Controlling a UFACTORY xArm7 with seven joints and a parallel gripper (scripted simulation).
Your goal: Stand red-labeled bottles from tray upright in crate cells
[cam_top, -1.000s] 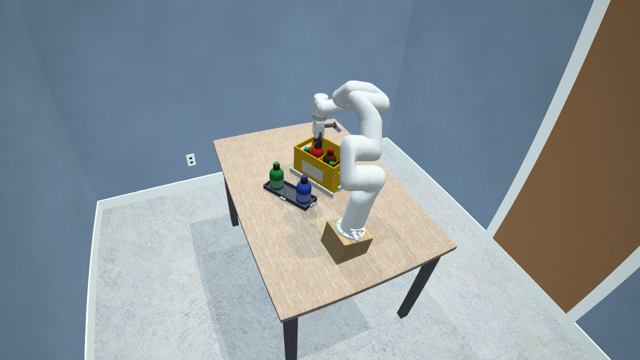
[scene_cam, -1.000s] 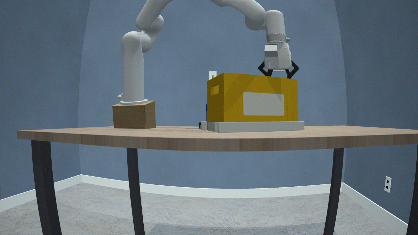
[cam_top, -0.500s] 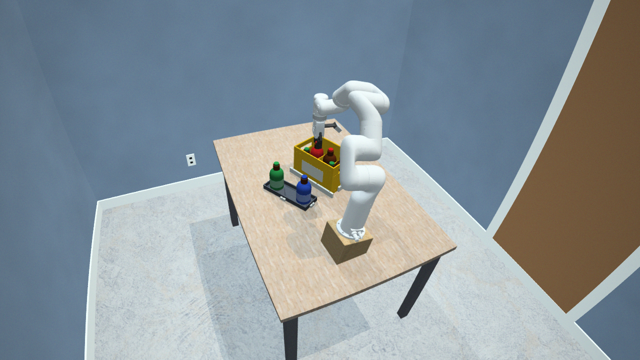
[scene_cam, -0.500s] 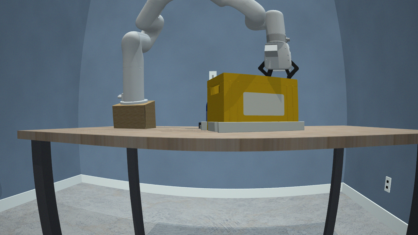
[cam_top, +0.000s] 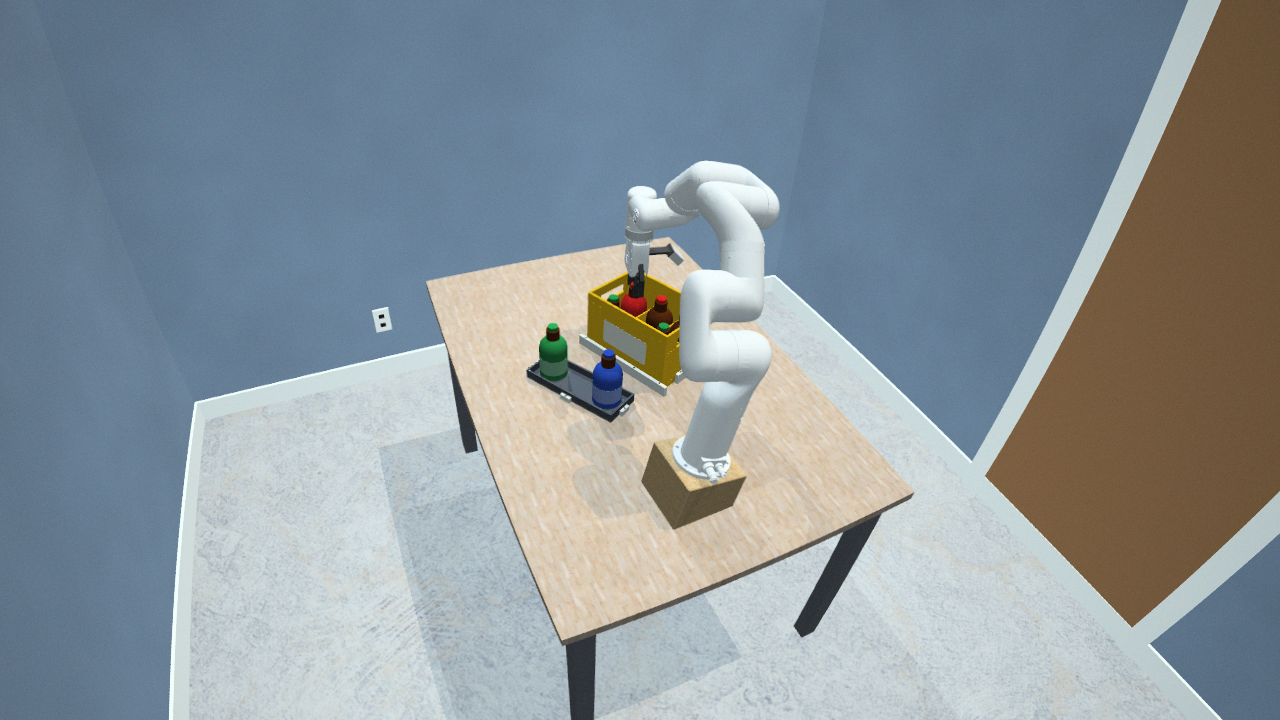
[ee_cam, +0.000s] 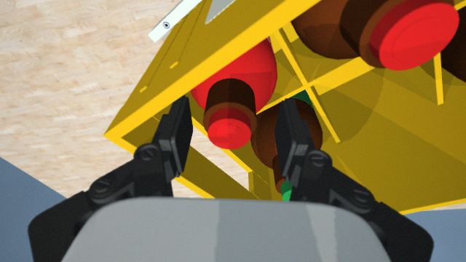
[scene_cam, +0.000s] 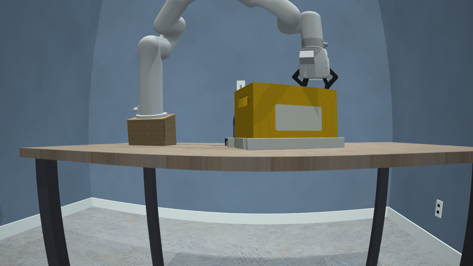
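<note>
The red-labeled bottle is 7 cm below my hand. Also, from my hand: blue bottle (27 cm behind, 14 cm to the left, 8 cm below); then yellow crate (10 cm behind, 8 cm below, 1 cm to the right); then green-labeled bottle (25 cm to the left, 14 cm behind, 8 cm below).
</note>
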